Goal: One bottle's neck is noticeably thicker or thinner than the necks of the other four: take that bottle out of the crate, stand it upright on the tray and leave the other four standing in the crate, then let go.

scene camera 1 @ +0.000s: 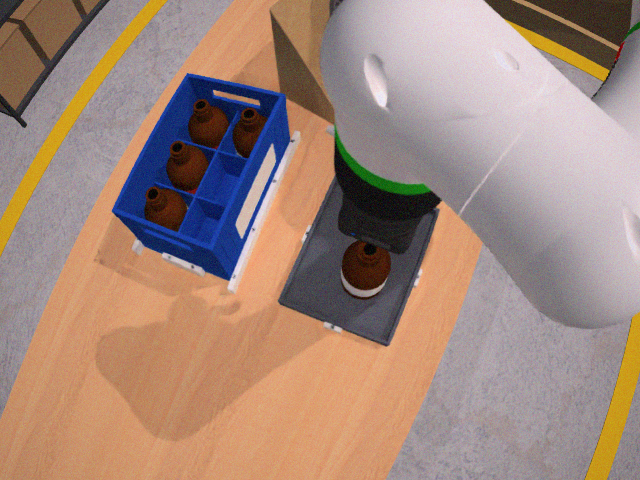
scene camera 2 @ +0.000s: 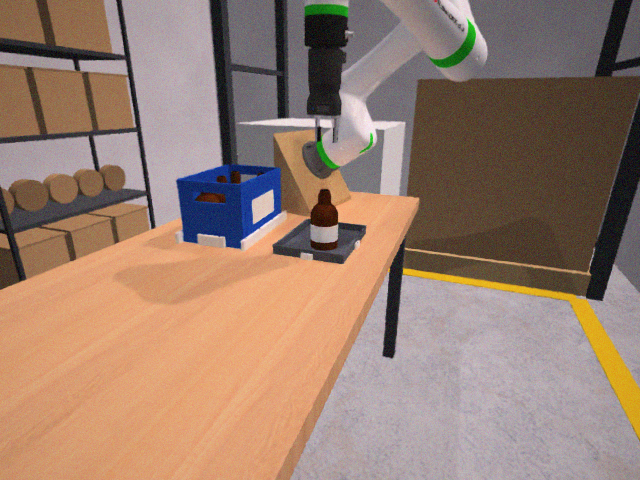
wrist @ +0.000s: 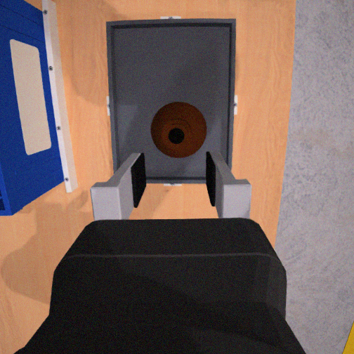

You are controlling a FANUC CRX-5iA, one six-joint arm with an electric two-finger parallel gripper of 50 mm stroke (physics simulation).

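Places are measured from the arm's base along level axes (x ahead, y left, z up), in centimetres.
Pixels of known places: gripper, fingertip midpoint: (scene camera 2: 326,141); arm's base, origin of the base link: (scene camera 2: 316,160).
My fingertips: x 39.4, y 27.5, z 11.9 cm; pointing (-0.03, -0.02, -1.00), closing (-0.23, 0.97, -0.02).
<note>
Ahead of a thing's pixels: the offset from my fingertips to its top centre. "spot": to the spot under its first point.
A brown bottle {dz -12.3, dx -0.6, dy -0.6 cm} (scene camera 1: 366,271) (scene camera 2: 324,222) (wrist: 178,130) with a white label stands upright on the dark grey tray {dz -25.7, dx -3.6, dy -2.6 cm} (scene camera 1: 315,279) (scene camera 2: 289,246) (wrist: 145,60). My gripper (scene camera 2: 326,140) (wrist: 175,168) is open and empty, well above the bottle's mouth. In scene camera 1 its fingers are hidden behind the wrist. The blue crate {dz -10.8, dx +1.5, dy -30.5 cm} (scene camera 1: 258,175) (scene camera 2: 211,222) (wrist: 30,165) stands beside the tray. Four brown bottles stand in it: three along the far row {spot: dz -15.9, dx -4.5, dy -34.7 cm} (scene camera 1: 207,126) (scene camera 1: 187,167) (scene camera 1: 165,209) and one in the near row {spot: dz -15.8, dx -6.8, dy -27.2 cm} (scene camera 1: 249,135). Two near-row compartments are empty.
A cardboard-coloured wedge block (scene camera 1: 299,62) (scene camera 2: 299,170) stands behind the crate and tray. White strips {spot: dz -25.3, dx -0.1, dy -20.3 cm} (scene camera 1: 263,211) (scene camera 2: 263,230) (wrist: 60,100) edge the crate's base. Small white clips hold the tray's sides. A shelf rack with boxes stands beyond the table at the left.
</note>
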